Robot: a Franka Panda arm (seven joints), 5 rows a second.
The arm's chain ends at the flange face. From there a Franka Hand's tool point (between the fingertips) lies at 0.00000 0.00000 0.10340 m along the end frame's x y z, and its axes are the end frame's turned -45 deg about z.
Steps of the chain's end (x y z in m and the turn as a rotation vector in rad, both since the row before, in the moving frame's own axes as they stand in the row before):
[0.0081, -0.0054, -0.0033, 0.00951, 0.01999, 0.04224]
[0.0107, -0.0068, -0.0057, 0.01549, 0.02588, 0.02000]
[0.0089, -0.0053, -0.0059, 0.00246, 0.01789, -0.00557]
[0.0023, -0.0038, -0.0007, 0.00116, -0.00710, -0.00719]
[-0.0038, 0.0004, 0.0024, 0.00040, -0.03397, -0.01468]
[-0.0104, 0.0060, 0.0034, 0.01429, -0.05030, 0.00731]
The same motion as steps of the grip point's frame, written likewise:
[0.0117, 0.0027, -0.0033, -0.00741, 0.02086, 0.04224]
[0.0154, 0.0035, -0.0057, -0.00735, 0.02925, 0.02000]
[0.0115, 0.0037, -0.0059, -0.01091, 0.01439, -0.00557]
[0.0039, -0.0017, -0.0007, 0.00584, -0.00420, -0.00719]
[-0.0054, -0.0049, 0.0023, 0.02430, -0.02374, -0.01468]
[-0.0142, -0.0078, 0.0033, 0.04567, -0.02546, 0.00731]

